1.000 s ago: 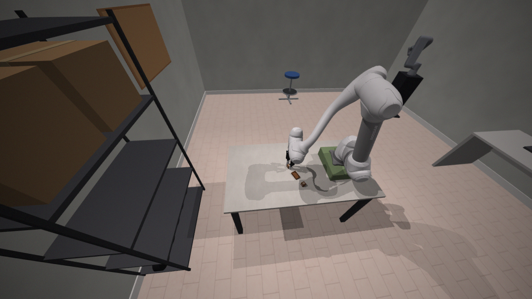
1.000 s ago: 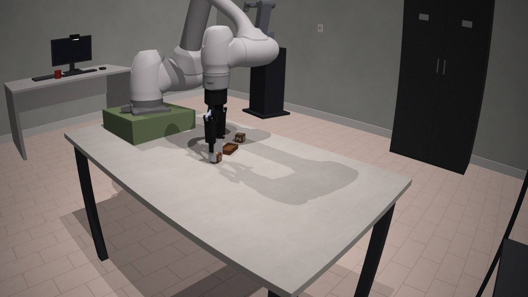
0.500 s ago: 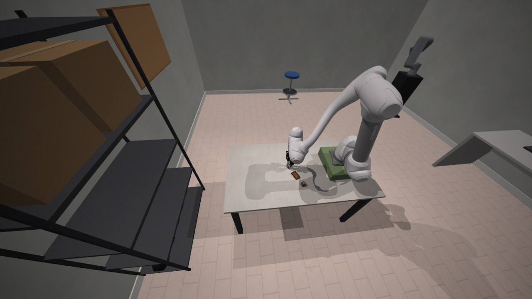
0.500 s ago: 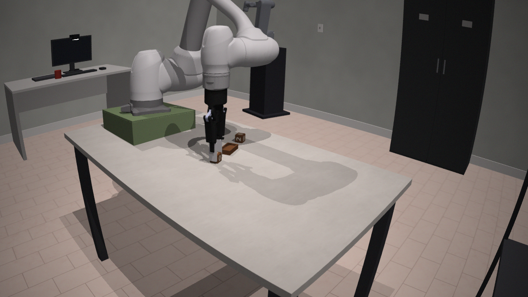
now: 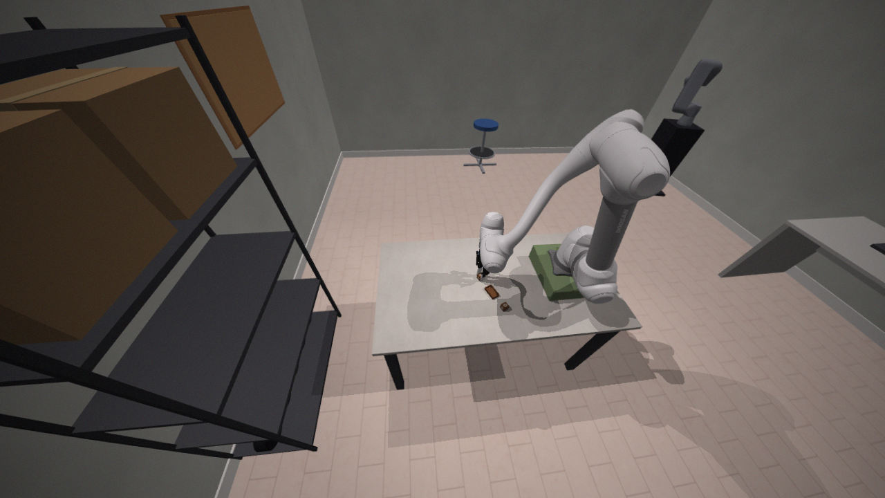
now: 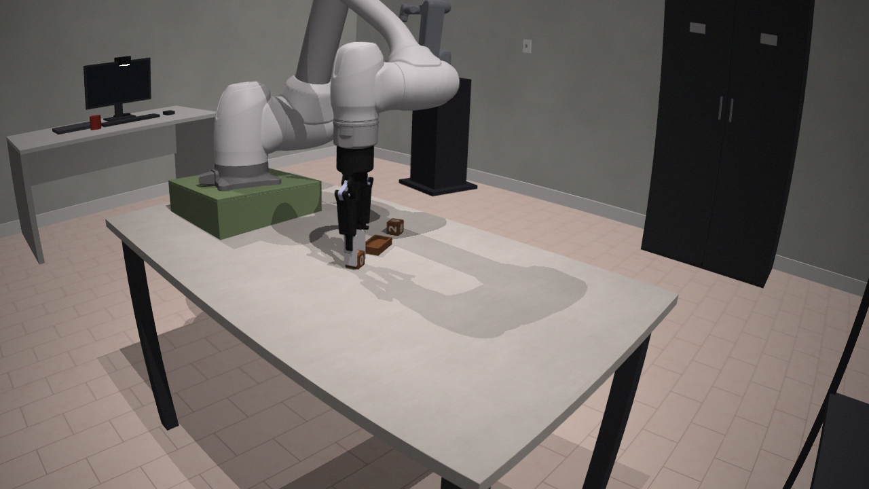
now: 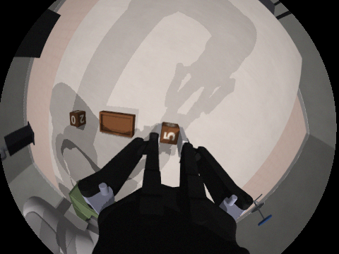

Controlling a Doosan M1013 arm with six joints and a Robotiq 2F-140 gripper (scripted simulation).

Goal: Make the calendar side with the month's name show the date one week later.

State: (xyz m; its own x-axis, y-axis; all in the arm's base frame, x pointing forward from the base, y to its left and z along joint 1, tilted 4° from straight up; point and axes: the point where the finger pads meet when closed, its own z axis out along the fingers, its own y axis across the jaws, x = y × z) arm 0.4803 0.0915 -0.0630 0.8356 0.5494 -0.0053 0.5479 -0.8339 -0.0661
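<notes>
Now: the brown tray 6 cm behind my hand, 9 cm to the left of it and 3 cm below it. From my hand the other things lie so: brown cube 3 cm below.
</notes>
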